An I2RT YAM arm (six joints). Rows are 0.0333 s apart.
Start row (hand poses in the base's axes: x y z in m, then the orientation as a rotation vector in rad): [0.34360, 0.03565, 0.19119, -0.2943, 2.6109, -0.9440]
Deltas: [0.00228, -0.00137, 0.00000, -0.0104, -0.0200, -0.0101]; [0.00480, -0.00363, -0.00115, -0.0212, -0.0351, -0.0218]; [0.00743, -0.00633, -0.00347, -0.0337, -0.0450, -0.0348]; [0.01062, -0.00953, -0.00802, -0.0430, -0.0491, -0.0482]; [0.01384, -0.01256, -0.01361, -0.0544, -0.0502, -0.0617]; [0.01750, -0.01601, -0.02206, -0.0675, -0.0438, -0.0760]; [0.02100, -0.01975, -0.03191, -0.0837, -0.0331, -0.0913]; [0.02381, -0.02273, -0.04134, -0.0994, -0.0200, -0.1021]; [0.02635, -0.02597, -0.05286, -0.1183, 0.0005, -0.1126]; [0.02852, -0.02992, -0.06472, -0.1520, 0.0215, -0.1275]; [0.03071, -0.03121, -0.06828, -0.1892, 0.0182, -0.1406]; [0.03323, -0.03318, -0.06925, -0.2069, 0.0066, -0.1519]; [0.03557, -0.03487, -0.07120, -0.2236, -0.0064, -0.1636]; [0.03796, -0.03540, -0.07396, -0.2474, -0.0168, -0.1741]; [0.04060, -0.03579, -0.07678, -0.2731, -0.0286, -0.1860]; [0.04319, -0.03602, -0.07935, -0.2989, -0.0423, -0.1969]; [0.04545, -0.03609, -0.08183, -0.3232, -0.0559, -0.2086]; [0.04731, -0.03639, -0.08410, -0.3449, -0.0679, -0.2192]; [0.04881, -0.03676, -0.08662, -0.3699, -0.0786, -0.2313]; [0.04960, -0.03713, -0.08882, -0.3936, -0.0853, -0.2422]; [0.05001, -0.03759, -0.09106, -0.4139, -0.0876, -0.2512]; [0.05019, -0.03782, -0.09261, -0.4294, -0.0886, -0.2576]
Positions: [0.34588, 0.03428, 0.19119, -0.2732, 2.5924, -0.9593]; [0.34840, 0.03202, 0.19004, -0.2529, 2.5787, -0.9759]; [0.35103, 0.02932, 0.18772, -0.2341, 2.5692, -0.9955]; [0.35422, 0.02612, 0.18317, -0.2171, 2.5663, -1.0117]; [0.35744, 0.02309, 0.17758, -0.2021, 2.5651, -1.0309]; [0.36110, 0.01964, 0.16913, -0.1903, 2.5702, -1.0536]; [0.36460, 0.01590, 0.15928, -0.1801, 2.5779, -1.0814]; [0.36741, 0.01292, 0.14985, -0.1767, 2.5864, -1.1074]; [0.36995, 0.00968, 0.13833, -0.1784, 2.5998, -1.1389]; [0.37212, 0.00573, 0.12647, -0.1781, 2.6075, -1.1918]; [0.37431, 0.00444, 0.12291, -0.1682, 2.5897, -1.2451]; [0.37683, 0.00247, 0.12194, -0.1515, 2.5732, -1.2702]; [0.37917, 0.00078, 0.11999, -0.1333, 2.5558, -1.2938]; [0.38156, 0.00025, 0.11723, -0.1198, 2.5363, -1.3264]; [0.38420, -0.00014, 0.11441, -0.1041, 2.5143, -1.3614]; [0.38679, -0.00037, 0.11184, -0.0889, 2.4899, -1.3955]; [0.38905, -0.00044, 0.10936, -0.0723, 2.4661, -1.4275]; [0.39091, -0.00074, 0.10709, -0.0574, 2.4447, -1.4558]; [0.39241, -0.00111, 0.10457, -0.0419, 2.4225, -1.4888]; [0.39320, -0.00148, 0.10237, -0.0296, 2.4040, -1.5206]; [0.39361, -0.00194, 0.10013, -0.0212, 2.3909, -1.5484]; [0.39379, -0.00217, 0.09858, -0.0158, 2.3813, -1.5696]
